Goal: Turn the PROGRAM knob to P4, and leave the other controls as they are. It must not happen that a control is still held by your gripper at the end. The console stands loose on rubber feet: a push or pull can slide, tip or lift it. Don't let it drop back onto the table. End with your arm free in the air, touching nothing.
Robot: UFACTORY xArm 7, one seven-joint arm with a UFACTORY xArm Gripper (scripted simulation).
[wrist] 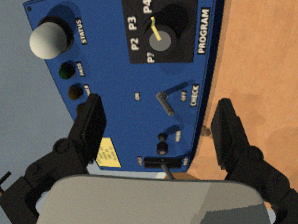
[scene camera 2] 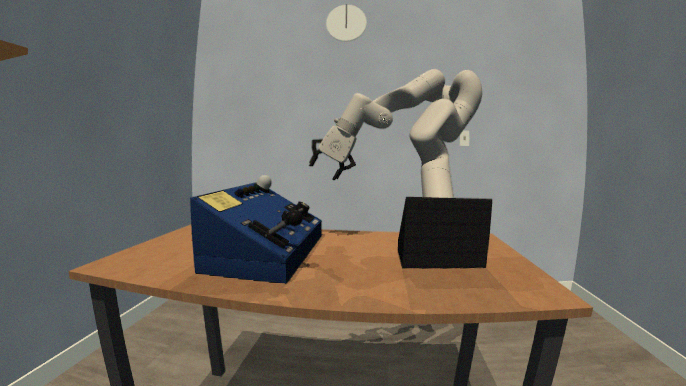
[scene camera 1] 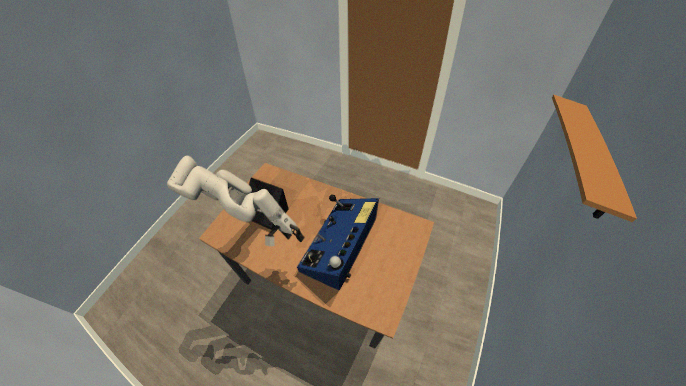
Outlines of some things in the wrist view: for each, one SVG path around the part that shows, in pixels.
My gripper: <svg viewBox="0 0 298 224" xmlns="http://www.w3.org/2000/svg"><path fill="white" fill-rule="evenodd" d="M0 197L0 206L12 224L271 224L264 202L268 202L275 212L276 220L273 224L298 224L298 193L294 188L290 188L289 180L284 174L263 160L264 155L258 147L249 144L241 119L236 115L230 98L222 98L218 101L210 126L218 165L221 167L221 170L226 170L228 173L224 180L159 179L89 174L86 167L88 164L93 164L94 160L97 159L107 123L101 97L98 94L89 94L83 109L77 114L68 137L55 142L53 151L29 165L25 175L16 180ZM49 191L39 215L36 210L36 202L42 197L41 195L44 192Z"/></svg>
A blue console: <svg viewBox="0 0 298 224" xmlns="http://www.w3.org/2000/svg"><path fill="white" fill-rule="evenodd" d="M22 3L33 31L30 36L30 48L36 56L45 60L73 121L75 121L78 112L82 110L89 94L97 93L101 96L107 125L97 159L95 160L100 170L165 172L168 179L175 179L172 173L186 173L191 165L189 163L192 163L195 157L191 158L198 145L207 106L220 36L224 0L30 0Z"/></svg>
